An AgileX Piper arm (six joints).
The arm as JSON. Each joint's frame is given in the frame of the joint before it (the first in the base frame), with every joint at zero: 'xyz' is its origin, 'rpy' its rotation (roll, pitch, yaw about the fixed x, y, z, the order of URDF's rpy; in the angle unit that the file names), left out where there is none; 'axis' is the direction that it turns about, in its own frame. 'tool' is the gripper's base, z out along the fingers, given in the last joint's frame.
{
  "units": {
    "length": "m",
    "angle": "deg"
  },
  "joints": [
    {
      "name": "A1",
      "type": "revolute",
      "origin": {
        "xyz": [
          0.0,
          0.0,
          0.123
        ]
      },
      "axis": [
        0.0,
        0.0,
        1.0
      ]
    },
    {
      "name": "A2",
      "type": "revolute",
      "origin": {
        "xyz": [
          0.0,
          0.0,
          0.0
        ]
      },
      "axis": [
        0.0,
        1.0,
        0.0
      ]
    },
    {
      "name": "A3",
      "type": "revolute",
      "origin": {
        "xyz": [
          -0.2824,
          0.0,
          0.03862
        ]
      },
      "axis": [
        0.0,
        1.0,
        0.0
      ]
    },
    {
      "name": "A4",
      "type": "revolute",
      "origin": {
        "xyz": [
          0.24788,
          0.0,
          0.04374
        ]
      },
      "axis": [
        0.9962,
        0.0,
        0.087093
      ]
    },
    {
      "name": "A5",
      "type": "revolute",
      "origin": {
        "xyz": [
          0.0,
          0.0,
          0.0
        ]
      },
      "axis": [
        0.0,
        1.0,
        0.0
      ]
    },
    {
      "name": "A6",
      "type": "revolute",
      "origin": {
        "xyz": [
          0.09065,
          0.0,
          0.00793
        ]
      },
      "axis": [
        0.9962,
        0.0,
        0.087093
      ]
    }
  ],
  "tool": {
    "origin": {
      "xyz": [
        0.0,
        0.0,
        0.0
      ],
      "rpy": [
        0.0,
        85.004,
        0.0
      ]
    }
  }
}
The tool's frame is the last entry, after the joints.
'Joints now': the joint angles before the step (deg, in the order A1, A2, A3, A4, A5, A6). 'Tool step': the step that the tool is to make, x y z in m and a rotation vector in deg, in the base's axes. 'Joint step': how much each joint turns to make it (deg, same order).
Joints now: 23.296, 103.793, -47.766, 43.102, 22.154, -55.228
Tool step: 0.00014, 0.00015, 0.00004, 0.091, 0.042, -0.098
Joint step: 0.000, 0.023, -0.037, 0.141, 0.023, -0.002
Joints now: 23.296, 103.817, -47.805, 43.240, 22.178, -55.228
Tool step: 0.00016, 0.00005, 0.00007, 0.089, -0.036, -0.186
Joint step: -0.001, -0.001, 0.001, 0.187, -0.094, -0.001
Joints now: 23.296, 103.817, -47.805, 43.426, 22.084, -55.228
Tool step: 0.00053, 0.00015, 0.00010, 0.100, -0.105, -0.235
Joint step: -0.001, 0.040, -0.063, 0.211, -0.156, 0.003
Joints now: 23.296, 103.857, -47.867, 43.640, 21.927, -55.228
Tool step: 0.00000, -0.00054, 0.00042, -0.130, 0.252, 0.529
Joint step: -0.159, -0.032, -0.144, -0.572, 0.620, 0.027
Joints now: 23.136, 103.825, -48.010, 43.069, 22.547, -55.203
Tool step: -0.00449, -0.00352, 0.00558, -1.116, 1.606, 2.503
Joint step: -0.469, -1.326, -0.105, -4.689, 3.577, 2.358
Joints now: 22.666, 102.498, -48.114, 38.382, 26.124, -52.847
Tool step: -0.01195, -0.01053, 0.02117, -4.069, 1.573, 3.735
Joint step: -0.473, -5.005, 0.035, -11.926, 7.046, 7.671
